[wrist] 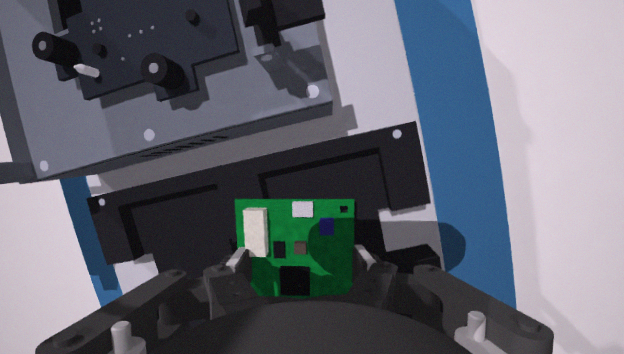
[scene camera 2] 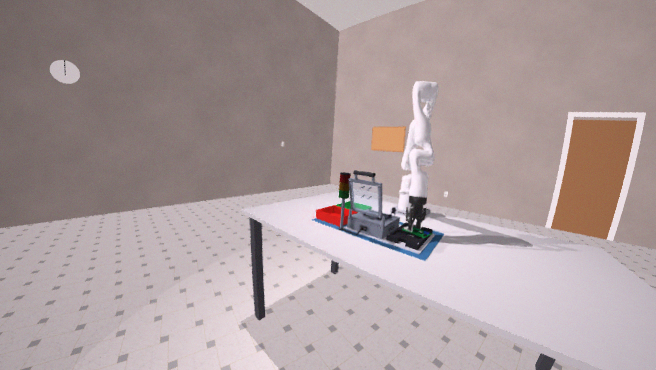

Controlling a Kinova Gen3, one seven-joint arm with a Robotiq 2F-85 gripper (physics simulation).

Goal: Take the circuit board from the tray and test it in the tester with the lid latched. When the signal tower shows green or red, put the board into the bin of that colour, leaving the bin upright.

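Frame: origin at the arm's base, x ahead, y left, z up, level; metres.
Seen in the pictures: gripper, fingertip midpoint: (wrist: pixel 301 261) (scene camera 2: pixel 414 231); arm's base, link origin: (scene camera 2: pixel 405 208).
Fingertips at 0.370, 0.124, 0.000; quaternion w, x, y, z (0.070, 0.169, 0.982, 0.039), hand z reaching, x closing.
Pixels of each thing's top centre, then the offset from my fingertips to it, as dx, dy, dz. "spot": a spot on its surface instead. Level surfaces: height alone.
- green circuit board, top centre: (wrist: pixel 293 292) (scene camera 2: pixel 416 229) +0.008, +0.013, +0.012
- black tray, surface spot: (wrist: pixel 240 170) spot: +0.015, -0.066, +0.002
- grey tester, surface spot: (wrist: pixel 120 125) spot: +0.055, -0.108, +0.034
- signal tower, surface spot: (scene camera 2: pixel 344 185) spot: +0.155, -0.282, +0.181
- red bin, top centre: (scene camera 2: pixel 337 210) +0.034, -0.381, +0.021
- dark latch part, surface spot: (wrist: pixel 267 25) spot: -0.035, -0.105, +0.068
- blue mat, surface height: dz -0.024
- white table, surface height: dz -0.026
My gripper (scene camera 2: pixel 416 226) (wrist: pixel 301 261) is shut on the green circuit board (scene camera 2: pixel 423 232) (wrist: pixel 295 230), with a fingertip at each side edge. The board looks a little raised over the black tray (scene camera 2: pixel 401 240) (wrist: pixel 240 170) and turned relative to its pockets. The grey tester (scene camera 2: pixel 376 226) (wrist: pixel 120 125) stands beside the tray, its clear lid (scene camera 2: pixel 366 196) upright and open in the scene view. The signal tower (scene camera 2: pixel 344 185) shows no clearly lit lamp. The red bin (scene camera 2: pixel 328 216) stands upright; the green bin (scene camera 2: pixel 363 206) is partly hidden behind the tester and red bin.
The tester's black posts (wrist: pixel 162 70) and dark latch part (wrist: pixel 267 25) stick up near the tray in the wrist view. A blue mat (scene camera 2: pixel 427 255) (wrist: pixel 450 100) lies under the equipment on the white table (scene camera 2: pixel 500 280). The tower stands close to the red bin and the lid.
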